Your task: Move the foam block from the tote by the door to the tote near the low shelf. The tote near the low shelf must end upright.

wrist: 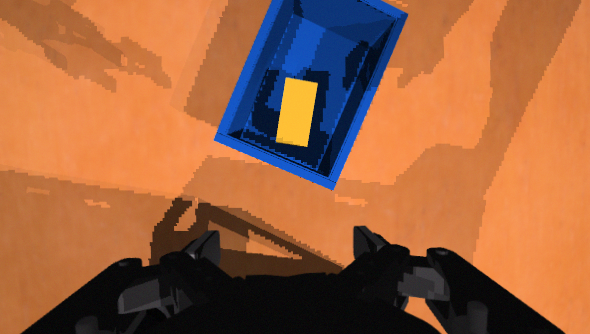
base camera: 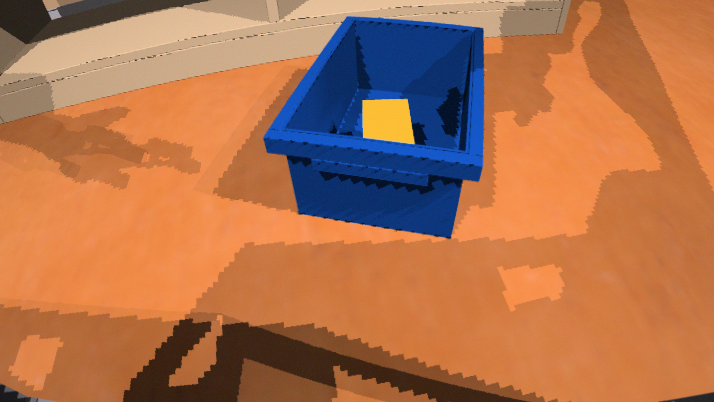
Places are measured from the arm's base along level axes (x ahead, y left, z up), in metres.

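Pixels of known places: gripper, between the fingertips: (wrist: 287,243).
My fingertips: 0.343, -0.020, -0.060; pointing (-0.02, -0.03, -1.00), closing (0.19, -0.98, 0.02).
Observation:
For each thing: its top centre in the pictures, then the offset to it from my fingertips, as dx, dy, dz. Level surfaces: height alone.
- blue tote, centre of its top: (base camera: 396,67) (wrist: 312,74) +0.177, -0.015, -0.217
- yellow foam block, centre of its top: (base camera: 387,126) (wrist: 296,112) +0.125, -0.002, -0.262
- orange floor, height of its surface: dz -0.337
A blue tote (base camera: 374,195) (wrist: 274,162) stands upright on the floor, close to the low shelf in the base camera view. The yellow foam block (base camera: 387,121) (wrist: 297,112) lies inside it on the tote's bottom, toward the near end. My gripper (wrist: 287,243) is open and empty, above the floor and short of the tote's near rim in the wrist view. The gripper does not show in the base camera view. A second tote does not show in either view.
The low beige shelf (base camera: 200,75) runs behind the tote, from the upper left to the upper right of the base camera view. The orange floor (base camera: 150,250) (wrist: 100,135) has several shadows across it, some around the tote.

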